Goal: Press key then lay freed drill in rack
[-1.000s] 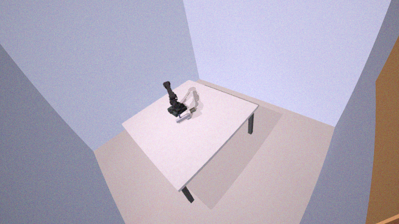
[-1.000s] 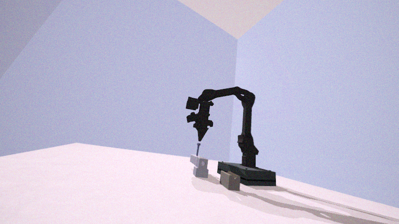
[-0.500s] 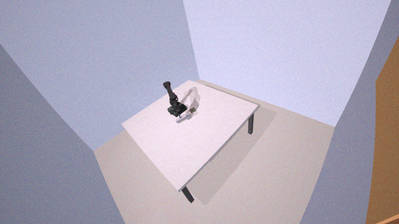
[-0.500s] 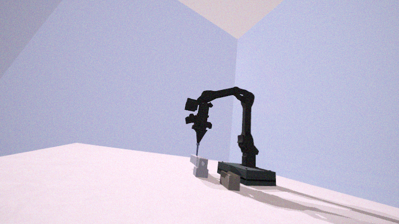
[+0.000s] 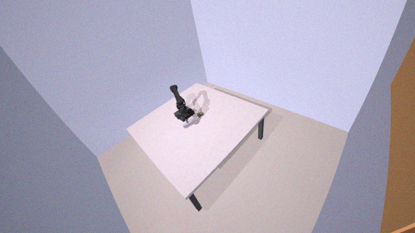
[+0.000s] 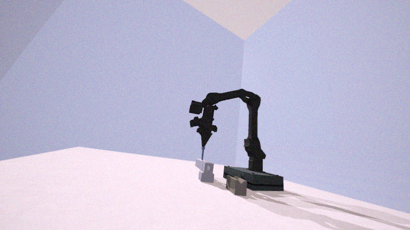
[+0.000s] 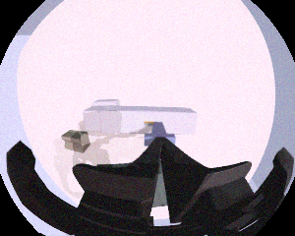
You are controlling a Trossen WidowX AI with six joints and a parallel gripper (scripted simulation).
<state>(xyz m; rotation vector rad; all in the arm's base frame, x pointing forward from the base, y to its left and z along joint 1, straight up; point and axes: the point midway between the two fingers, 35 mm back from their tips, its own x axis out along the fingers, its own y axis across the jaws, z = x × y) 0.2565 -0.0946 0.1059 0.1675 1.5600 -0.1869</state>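
My gripper tip is now 80 mm above the drill, 60 mm to the right of it and 10 mm short of it. The rest, counted from my gripper tip: grey-brown notched block 210 mm to the left, 110 mm below, 40 mm behind; then pale grey block 80 mm below, 40 mm to the left.
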